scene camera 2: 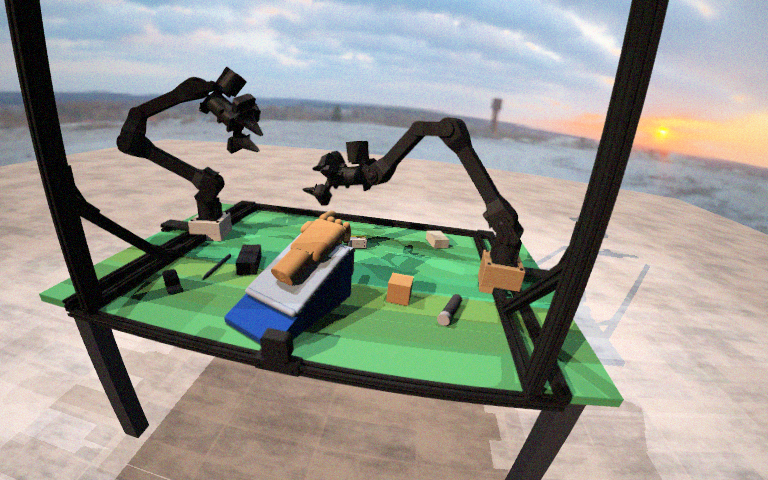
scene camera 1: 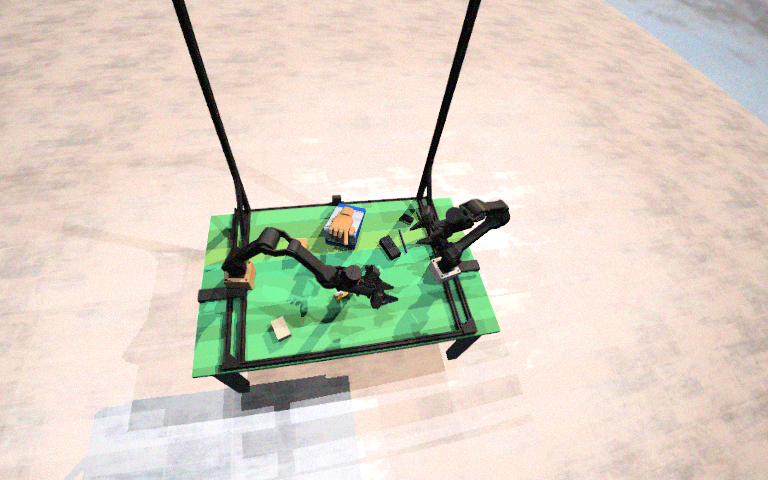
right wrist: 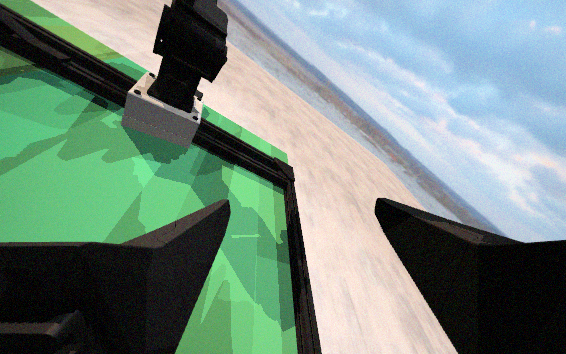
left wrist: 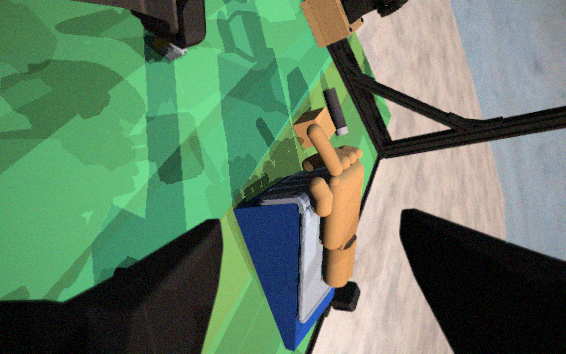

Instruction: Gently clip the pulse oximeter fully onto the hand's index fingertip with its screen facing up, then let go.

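Pixels of known places: left gripper, fingertip midpoint: [scene camera 2: 260, 143] [scene camera 1: 412, 236] [left wrist: 311, 227]; right gripper, fingertip midpoint: [scene camera 2: 308, 179] [scene camera 1: 395, 293] [right wrist: 302, 205]; left arm's base, link origin: [scene camera 2: 209, 217] [scene camera 1: 445, 265] [right wrist: 173, 96]; right arm's base, link origin: [scene camera 2: 503, 260] [scene camera 1: 237, 271] [left wrist: 348, 6].
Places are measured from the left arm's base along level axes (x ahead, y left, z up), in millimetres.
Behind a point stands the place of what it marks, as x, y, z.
The pulse oximeter [scene camera 1: 341, 294] @(470, -37, -27) [scene camera 2: 357, 242] @(470, -59, -37) [left wrist: 175, 51] @(442, -52, -35), small, white and yellow, lies on the green table, partly hidden in the left wrist view by the right gripper. Which way its screen faces is too small to tell. The tan hand [scene camera 1: 342, 222] @(376, -302, 93) [scene camera 2: 320, 240] @(383, -336, 83) [left wrist: 345, 205] @(358, -287, 94) rests palm down on a blue and grey wedge [scene camera 2: 331, 294] @(411, -382, -18) [left wrist: 270, 260] @(293, -311, -22), its bare index finger [left wrist: 326, 151] stretched out. My right gripper [scene camera 1: 394, 293] @(301, 89, 114) [scene camera 2: 309, 179] @(301, 89, 114) [right wrist: 302, 205] @(301, 89, 114) is open and empty, above the table near the oximeter. My left gripper [scene camera 1: 415, 234] @(186, -54, 239) [scene camera 2: 259, 142] @(186, -54, 239) [left wrist: 311, 227] @(186, -54, 239) is open and empty, raised off to the hand's side.
An orange block [scene camera 2: 399, 288] [left wrist: 315, 127] and a dark cylinder [scene camera 2: 450, 310] @(662, -406, -34) [left wrist: 335, 110] @(664, -375, -40) lie beside the wedge. A black box [scene camera 1: 389, 247] @(191, -184, -24) [scene camera 2: 248, 259] @(192, -228, -25), a pen [scene camera 1: 402, 240] @(106, -215, -50) [scene camera 2: 216, 266] @(104, -224, -52) and a small black block [scene camera 2: 171, 281] @(47, -344, -31) lie on its other side. A cream block [scene camera 1: 280, 328] @(737, 19, -29) [scene camera 2: 437, 239] @(725, -22, -29) lies farther off.
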